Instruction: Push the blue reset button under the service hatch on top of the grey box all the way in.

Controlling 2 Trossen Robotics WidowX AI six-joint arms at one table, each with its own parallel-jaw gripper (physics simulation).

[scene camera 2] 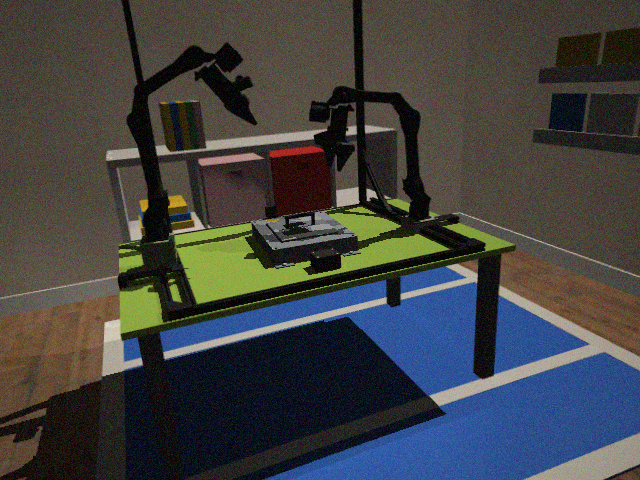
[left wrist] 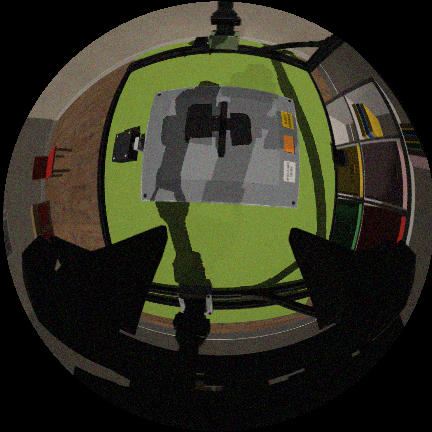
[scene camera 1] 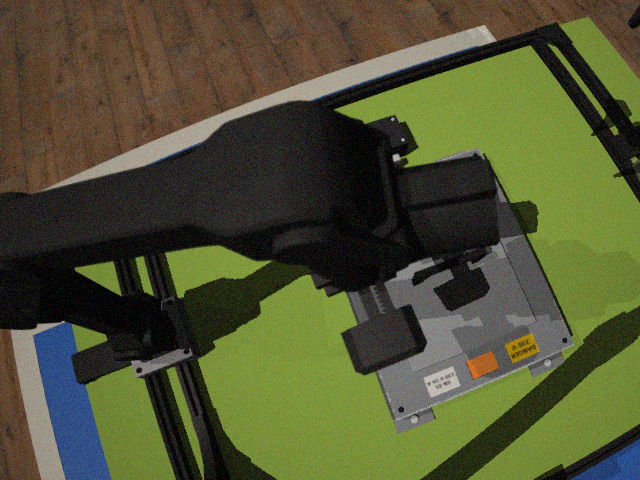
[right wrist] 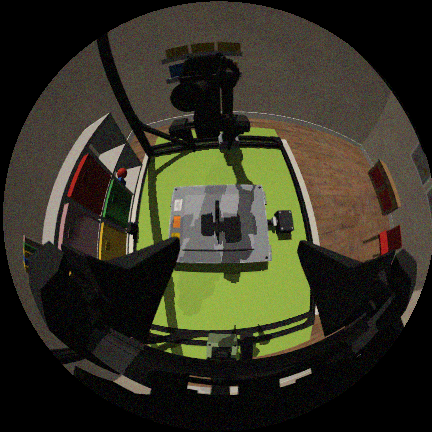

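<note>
The grey box (scene camera 1: 547,315) (scene camera 2: 294,251) (left wrist: 200,192) (right wrist: 257,200) sits on the green table. Its service hatch (scene camera 2: 276,236) looks closed and lies flat, with a black bar handle (scene camera 2: 299,215) (left wrist: 223,135) (right wrist: 217,212) standing up from it. The blue reset button does not show in any view. My left gripper (scene camera 2: 338,161) (left wrist: 230,233) is open and empty, high above the box's side toward the left arm's base; the arm hides part of it in scene camera 1. My right gripper (scene camera 2: 253,122) (right wrist: 241,245) is open and empty, higher above the opposite side.
A small black block (scene camera 1: 390,131) (scene camera 2: 325,259) (left wrist: 126,145) (right wrist: 283,222) is joined to one side of the box. Black rails (scene camera 2: 248,297) frame the table (scene camera 2: 222,279). A shelf unit (scene camera 2: 253,139) with coloured boxes stands behind it. The left arm hangs over the box.
</note>
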